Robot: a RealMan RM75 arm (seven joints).
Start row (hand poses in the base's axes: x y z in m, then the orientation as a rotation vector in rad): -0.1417 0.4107 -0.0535 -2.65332 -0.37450 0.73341
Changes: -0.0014 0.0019 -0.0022 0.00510 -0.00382 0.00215; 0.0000 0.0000 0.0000 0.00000 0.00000 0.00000; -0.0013 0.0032 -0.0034 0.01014 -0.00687 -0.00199; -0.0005 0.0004 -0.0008 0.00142 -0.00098 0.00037; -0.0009 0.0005 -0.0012 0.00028 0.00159 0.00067; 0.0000 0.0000 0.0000 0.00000 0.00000 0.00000; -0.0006 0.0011 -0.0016 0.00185 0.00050 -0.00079; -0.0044 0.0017 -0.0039 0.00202 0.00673 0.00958; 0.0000 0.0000 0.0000 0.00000 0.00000 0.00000; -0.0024 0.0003 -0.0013 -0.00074 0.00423 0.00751; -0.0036 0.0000 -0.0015 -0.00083 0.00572 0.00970; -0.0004 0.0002 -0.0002 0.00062 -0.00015 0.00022; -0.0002 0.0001 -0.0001 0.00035 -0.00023 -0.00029; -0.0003 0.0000 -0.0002 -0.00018 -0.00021 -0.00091; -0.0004 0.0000 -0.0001 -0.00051 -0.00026 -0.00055; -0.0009 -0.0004 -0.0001 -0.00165 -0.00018 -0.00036; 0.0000 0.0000 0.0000 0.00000 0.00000 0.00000; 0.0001 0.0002 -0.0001 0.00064 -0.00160 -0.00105; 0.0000 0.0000 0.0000 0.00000 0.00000 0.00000
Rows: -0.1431 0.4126 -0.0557 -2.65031 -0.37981 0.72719; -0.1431 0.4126 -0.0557 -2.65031 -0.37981 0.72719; -0.1444 0.4158 -0.0591 -2.64397 -0.38168 0.71387; -0.1449 0.4162 -0.0599 -2.64308 -0.38282 0.71219; -0.1458 0.4167 -0.0611 -2.64209 -0.38335 0.71435; -0.1458 0.4167 -0.0611 -2.64209 -0.38335 0.71435; -0.1464 0.4178 -0.0627 -2.64014 -0.38263 0.71406; -0.1508 0.4195 -0.0666 -2.63506 -0.39416 0.72502; -0.1508 0.4195 -0.0666 -2.63506 -0.39416 0.72502; -0.1532 0.4198 -0.0679 -2.63367 -0.40288 0.73313; -0.1568 0.4198 -0.0694 -2.63157 -0.41411 0.74389; -0.1572 0.4200 -0.0696 -2.63106 -0.41461 0.74352; -0.1574 0.4201 -0.0697 -2.63085 -0.41438 0.74299; -0.1577 0.4201 -0.0699 -2.63113 -0.41317 0.74250; -0.1581 0.4201 -0.0700 -2.63174 -0.41237 0.74219; -0.1590 0.4197 -0.0701 -2.63337 -0.41150 0.74250; -0.1590 0.4197 -0.0701 -2.63337 -0.41150 0.74250; -0.1589 0.4199 -0.0702 -2.63355 -0.41070 0.73986; -0.1589 0.4199 -0.0702 -2.63355 -0.41070 0.73986
